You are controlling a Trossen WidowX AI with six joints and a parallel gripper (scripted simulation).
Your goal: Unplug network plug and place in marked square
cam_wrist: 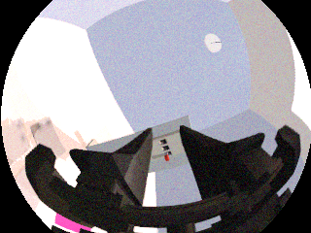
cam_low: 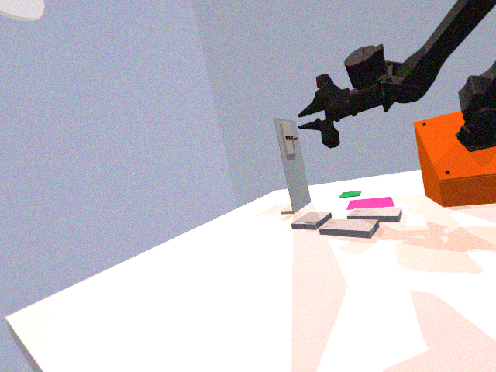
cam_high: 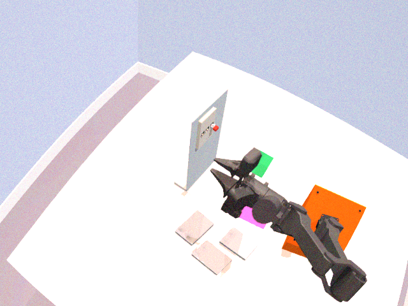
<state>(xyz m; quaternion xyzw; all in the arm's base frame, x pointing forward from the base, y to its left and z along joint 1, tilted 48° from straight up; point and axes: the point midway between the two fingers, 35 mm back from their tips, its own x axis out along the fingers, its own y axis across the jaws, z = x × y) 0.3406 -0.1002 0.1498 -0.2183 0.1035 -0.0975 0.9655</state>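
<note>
Now: gripper tip 140 mm to the left of the plug, 50 mm short of it and 30 mm above it. From my gripper tip the other things lie so: grey upright panel (140 mm to the right, 130 mm below, 70 mm ahead); then magenta square (290 mm below, 150 mm behind, 100 mm to the right).
</note>
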